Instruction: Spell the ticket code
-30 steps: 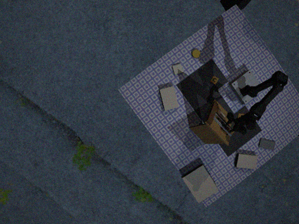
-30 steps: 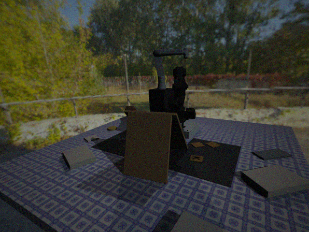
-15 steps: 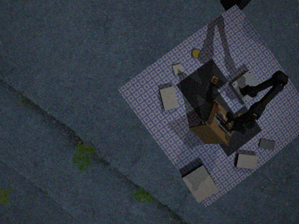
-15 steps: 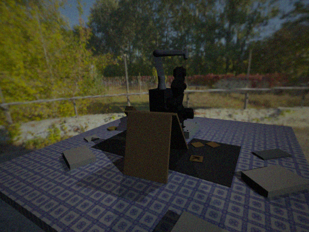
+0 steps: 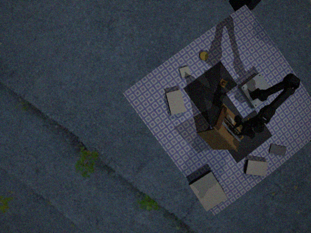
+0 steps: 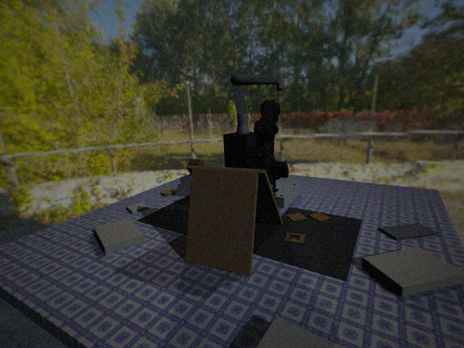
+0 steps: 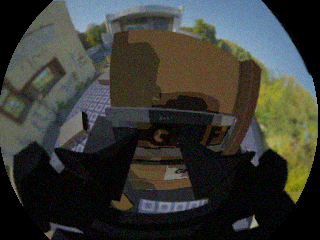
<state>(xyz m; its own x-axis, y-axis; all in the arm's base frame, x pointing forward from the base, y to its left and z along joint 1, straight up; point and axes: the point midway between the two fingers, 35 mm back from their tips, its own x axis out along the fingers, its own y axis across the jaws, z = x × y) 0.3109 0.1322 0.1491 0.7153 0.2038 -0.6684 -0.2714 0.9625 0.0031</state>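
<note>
My gripper tip is now 90 mm to the left of the letter tile marked f and 30 mm short of it. From my gripper tip the other things lie so: letter tile marked g right at my gripper tip; brown letter board 70 mm below, 40 mm to the right, 30 mm ahead; dark mat 170 mm below, 130 mm behind, 120 mm to the right.
</note>
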